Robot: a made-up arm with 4 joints.
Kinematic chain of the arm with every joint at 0, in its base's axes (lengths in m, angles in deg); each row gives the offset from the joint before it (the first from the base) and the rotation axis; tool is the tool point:
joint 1: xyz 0 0 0.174 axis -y
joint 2: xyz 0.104 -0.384 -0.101 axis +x
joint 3: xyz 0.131 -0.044 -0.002 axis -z
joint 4: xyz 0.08 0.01 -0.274 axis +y
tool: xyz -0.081 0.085 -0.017
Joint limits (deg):
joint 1: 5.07..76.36
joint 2: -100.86..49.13
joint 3: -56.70..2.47
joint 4: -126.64..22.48
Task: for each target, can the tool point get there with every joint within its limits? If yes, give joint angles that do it. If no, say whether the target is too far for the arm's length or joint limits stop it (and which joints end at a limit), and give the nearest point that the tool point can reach.
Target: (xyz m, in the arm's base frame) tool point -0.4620 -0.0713 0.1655
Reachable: no: joint limits stop it (at a limit: joint 1, joint 2, joint 3, joint 4) | nearest point 0.1778 -0.1822 -0.0776 | short by 0.693 m
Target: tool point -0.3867 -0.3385 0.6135
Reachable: no: joint limits stop it (at a limit: joint 1, joint 2, joint 3, joint 4) | nearest point 0.0936 -0.6414 0.3106 | short by 0.644 m
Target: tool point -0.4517 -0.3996 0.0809
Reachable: no: joint limits stop it (at a limit: joint 1, joint 2, joint 3, joint 4) | nearest point 0.0936 -0.6414 0.3106 | short by 0.639 m
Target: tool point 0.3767 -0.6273 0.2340
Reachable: yes | joints 65.35 -56.97 -20.79 -21.86
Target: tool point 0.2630 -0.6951 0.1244
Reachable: yes | joints 38.52 -77.32 -47.10 -25.11
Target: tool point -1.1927 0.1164 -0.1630
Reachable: no: too far | nearest point 0.1809 -0.1524 -0.1012 | short by 1.401 m
